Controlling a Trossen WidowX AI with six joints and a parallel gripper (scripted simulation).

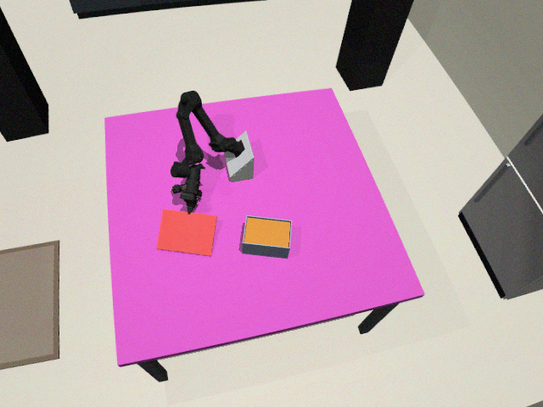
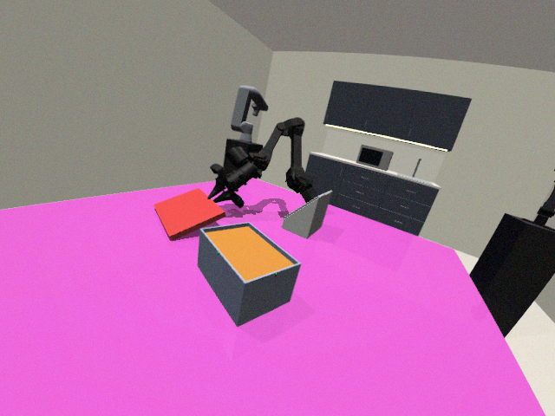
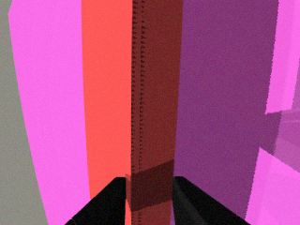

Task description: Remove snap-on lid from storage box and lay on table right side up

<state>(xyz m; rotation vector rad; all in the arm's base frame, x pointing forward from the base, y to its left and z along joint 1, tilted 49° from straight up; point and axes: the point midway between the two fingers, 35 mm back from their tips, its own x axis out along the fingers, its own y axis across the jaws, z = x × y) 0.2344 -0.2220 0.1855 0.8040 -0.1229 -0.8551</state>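
My gripper tip is now 70 mm short of the red lid, 30 mm to the left of it and 30 mm above it. Also, from my gripper tip: grey-blue storage box: 200 mm ahead, 300 mm to the left, 20 mm below.
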